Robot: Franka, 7 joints.
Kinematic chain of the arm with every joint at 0, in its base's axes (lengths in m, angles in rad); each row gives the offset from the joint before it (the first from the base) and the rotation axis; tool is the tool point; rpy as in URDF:
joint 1: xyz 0 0 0.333 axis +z
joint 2: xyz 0 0 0 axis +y
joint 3: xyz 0 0 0.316 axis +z
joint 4: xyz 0.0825 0 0 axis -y
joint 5: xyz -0.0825 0 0.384 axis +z
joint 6: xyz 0 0 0 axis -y
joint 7: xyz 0.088 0 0 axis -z
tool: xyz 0 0 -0.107 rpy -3.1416 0 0
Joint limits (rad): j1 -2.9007..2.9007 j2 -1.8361..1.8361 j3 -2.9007..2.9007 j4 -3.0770..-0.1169 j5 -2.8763..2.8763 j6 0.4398..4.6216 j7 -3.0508..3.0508
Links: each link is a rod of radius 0.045 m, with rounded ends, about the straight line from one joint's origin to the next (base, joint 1, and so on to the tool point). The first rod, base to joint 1, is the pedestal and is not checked.
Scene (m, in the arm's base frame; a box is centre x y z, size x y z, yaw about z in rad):
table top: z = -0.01
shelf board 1: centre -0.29 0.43 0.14 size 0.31 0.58 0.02 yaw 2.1
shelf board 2: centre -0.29 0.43 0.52 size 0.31 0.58 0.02 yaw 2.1
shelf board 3: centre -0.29 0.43 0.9 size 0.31 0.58 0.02 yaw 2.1
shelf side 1: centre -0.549 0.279 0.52 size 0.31 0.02 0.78 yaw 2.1
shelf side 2: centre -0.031 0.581 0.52 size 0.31 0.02 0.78 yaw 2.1
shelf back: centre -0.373 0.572 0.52 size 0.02 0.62 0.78 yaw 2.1
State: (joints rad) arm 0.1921 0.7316 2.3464 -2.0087 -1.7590 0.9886 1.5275
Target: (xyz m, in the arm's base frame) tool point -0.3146 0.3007 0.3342
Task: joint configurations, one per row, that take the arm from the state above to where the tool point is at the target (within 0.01 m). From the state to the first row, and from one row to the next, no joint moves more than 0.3 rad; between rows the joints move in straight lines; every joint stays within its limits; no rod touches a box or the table.
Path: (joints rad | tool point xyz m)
1: 0.0498 0.9558 2.6009 -2.1908 -1.6474 0.7830 1.5275 | -0.0486 0.3412 0.6837
2: -0.0924 1.1800 2.8554 -2.3730 -1.5358 0.5775 1.5275 | 0.0128 0.2328 0.6797
3: 0.0700 0.9227 2.8160 -2.5729 -1.4941 0.6928 1.5275 | -0.1397 0.2268 0.5843
4: 0.2325 0.6654 2.7766 -2.7727 -1.4525 0.8082 1.5275 | -0.2197 0.1820 0.4568
5: 0.3949 0.4081 2.7372 -2.9726 -1.4108 0.9236 1.5275 | -0.2172 0.1341 0.3342
6: 0.3277 0.2119 2.5668 -2.7583 -1.5576 1.1604 1.5275 | -0.2780 0.2046 0.3292
7: 0.2605 0.0156 2.3964 -2.5439 -1.7045 1.3973 1.5275 | -0.3146 0.3007 0.3342

